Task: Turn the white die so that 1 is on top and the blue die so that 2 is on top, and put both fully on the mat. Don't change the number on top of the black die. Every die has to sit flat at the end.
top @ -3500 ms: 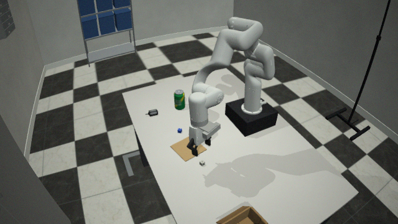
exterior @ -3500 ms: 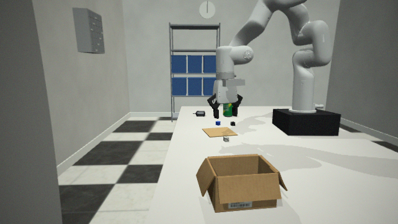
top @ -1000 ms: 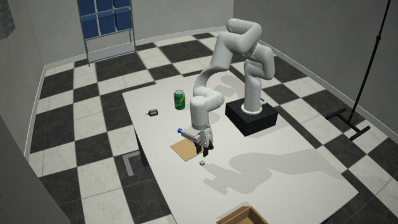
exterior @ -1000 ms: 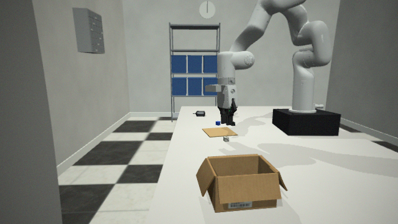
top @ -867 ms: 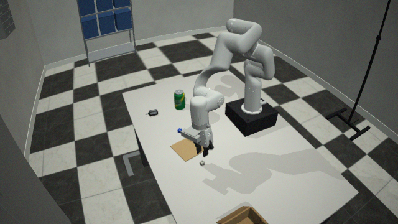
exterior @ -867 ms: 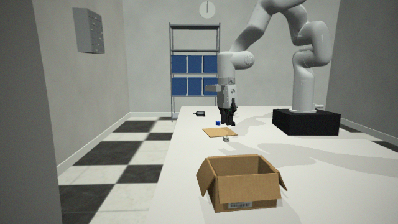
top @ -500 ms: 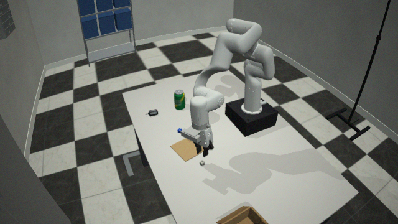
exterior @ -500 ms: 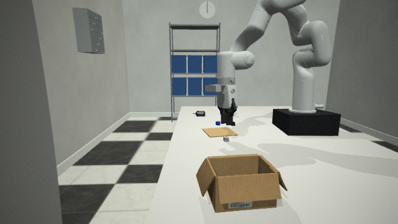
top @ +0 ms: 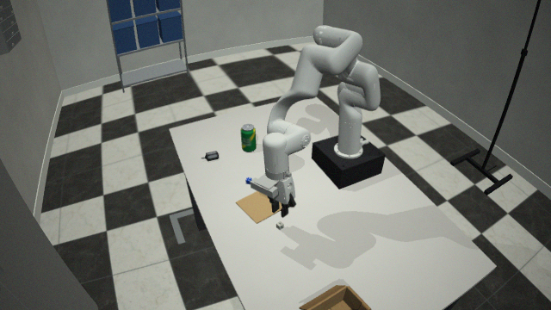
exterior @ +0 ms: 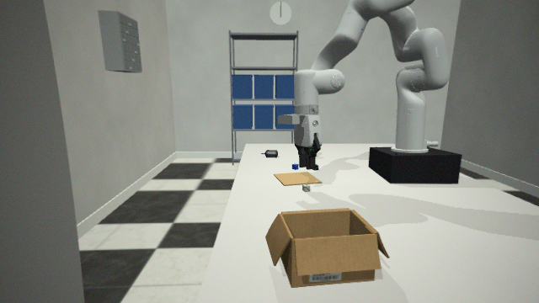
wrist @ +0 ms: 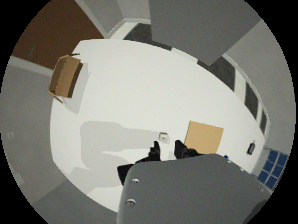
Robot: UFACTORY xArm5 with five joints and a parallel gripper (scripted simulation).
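Now: the white die 90 mm below my hand. The rest, counted from my hand: blue die (20 mm ahead, 270 mm to the right, 90 mm below); tan mat (20 mm ahead, 130 mm to the right, 100 mm below); black die (60 mm behind, 270 mm to the right, 90 mm below).
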